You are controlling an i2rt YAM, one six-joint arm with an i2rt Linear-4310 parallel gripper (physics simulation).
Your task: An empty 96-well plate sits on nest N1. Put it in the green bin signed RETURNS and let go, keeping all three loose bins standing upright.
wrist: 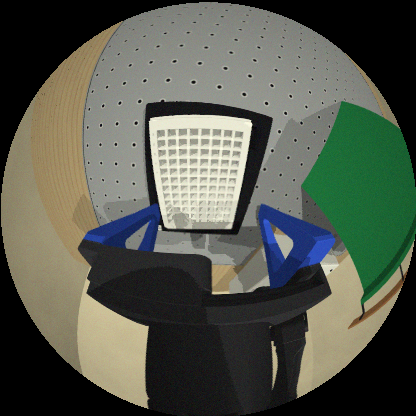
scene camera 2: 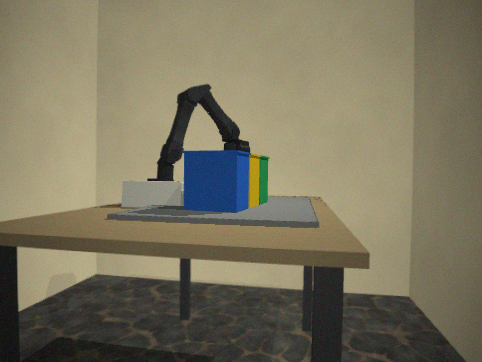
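Pixels of known places: gripper, fingertip midpoint: (wrist: 208,209); arm's base at its link origin: (scene camera 2: 164,183).
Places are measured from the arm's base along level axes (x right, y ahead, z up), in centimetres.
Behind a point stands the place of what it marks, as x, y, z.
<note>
The white 96-well plate (wrist: 200,170) @(-24.3, 24.0, -4.9) sits flat on the black nest (wrist: 259,145) @(-19.0, 27.4, -5.8) in the middle of the wrist view, its long sides running away from the fingers. My gripper (wrist: 208,209) @(-23.3, 21.4, -2.4) is open, with its two blue fingers wide apart and nothing between them; it is above the near end of the plate. In the scene view the fingers are hidden behind the bins. The green bin (scene camera 2: 264,181) @(-1.2, 39.1, 1.4) (wrist: 365,185) @(-8.9, 29.7, 1.8) stands upright, to the right of the nest in the wrist view. Its sign and its inside do not show.
A blue bin (scene camera 2: 215,181) @(29.6, 25.7, 1.9) and a yellow bin (scene camera 2: 254,181) @(12.6, 36.1, 1.7) stand upright in a row with the green one in the scene view. The grey perforated board (scene camera 2: 290,212) @(28.7, 47.8, -6.8) (wrist: 185,55) @(-27.7, 36.3, -6.9) lies on the wooden table (scene camera 2: 200,242) @(66.8, 29.9, -8.2). A white block (scene camera 2: 150,193) @(11.9, -1.2, -3.1) stands at the arm's base.
</note>
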